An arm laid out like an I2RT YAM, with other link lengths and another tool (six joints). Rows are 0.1 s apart.
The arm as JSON. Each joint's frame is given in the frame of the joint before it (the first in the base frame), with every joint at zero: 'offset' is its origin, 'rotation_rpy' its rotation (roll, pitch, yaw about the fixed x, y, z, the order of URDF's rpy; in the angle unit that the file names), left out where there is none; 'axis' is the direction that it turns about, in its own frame. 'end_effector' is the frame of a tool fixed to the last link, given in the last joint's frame.
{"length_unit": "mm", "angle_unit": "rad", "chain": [
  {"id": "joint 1", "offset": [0.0, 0.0, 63.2], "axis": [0.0, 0.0, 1.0]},
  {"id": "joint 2", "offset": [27.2, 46.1, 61.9], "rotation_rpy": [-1.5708, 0.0, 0.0], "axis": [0.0, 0.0, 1.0]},
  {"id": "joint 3", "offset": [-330.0, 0.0, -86.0], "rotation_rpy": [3.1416, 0.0, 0.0], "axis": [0.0, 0.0, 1.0]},
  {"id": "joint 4", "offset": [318.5, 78.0, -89.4], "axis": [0.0, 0.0, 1.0]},
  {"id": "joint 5", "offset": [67.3, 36.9, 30.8], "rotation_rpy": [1.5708, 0.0, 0.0], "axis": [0.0, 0.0, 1.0]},
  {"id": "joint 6", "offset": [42.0, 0.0, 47.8], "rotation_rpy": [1.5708, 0.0, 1.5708], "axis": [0.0, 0.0, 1.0]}
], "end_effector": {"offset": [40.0, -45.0, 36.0], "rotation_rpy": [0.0, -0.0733, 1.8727]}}
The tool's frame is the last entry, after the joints.
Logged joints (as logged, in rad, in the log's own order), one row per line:
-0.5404, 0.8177, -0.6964, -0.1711, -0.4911, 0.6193
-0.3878, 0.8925, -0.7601, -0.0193, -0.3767, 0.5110
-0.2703, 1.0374, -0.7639, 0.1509, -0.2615, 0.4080
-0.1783, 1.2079, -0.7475, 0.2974, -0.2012, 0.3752
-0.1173, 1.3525, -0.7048, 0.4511, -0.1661, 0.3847
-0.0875, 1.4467, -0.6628, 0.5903, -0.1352, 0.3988
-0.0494, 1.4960, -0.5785, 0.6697, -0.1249, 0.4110
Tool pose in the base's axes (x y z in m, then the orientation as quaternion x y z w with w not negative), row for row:
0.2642, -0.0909, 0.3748, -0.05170, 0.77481, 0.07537, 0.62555
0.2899, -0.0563, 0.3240, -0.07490, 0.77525, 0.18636, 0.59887
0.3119, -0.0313, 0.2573, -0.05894, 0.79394, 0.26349, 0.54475
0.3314, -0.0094, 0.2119, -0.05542, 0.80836, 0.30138, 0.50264
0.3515, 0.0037, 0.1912, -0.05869, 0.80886, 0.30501, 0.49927
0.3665, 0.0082, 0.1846, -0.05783, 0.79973, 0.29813, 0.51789
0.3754, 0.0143, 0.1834, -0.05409, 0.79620, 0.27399, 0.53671
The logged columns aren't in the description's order. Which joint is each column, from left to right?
Columns, left to right: joint 1, joint 2, joint 5, joint 4, joint 6, joint 3.
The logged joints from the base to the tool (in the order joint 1, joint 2, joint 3, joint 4, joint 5, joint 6), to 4 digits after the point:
-0.5404, 0.8177, 0.6193, -0.1711, -0.6964, -0.4911
-0.3878, 0.8925, 0.5110, -0.0193, -0.7601, -0.3767
-0.2703, 1.0374, 0.4080, 0.1509, -0.7639, -0.2615
-0.1783, 1.2079, 0.3752, 0.2974, -0.7475, -0.2012
-0.1173, 1.3525, 0.3847, 0.4511, -0.7048, -0.1661
-0.0875, 1.4467, 0.3988, 0.5903, -0.6628, -0.1352
-0.0494, 1.4960, 0.4110, 0.6697, -0.5785, -0.1249

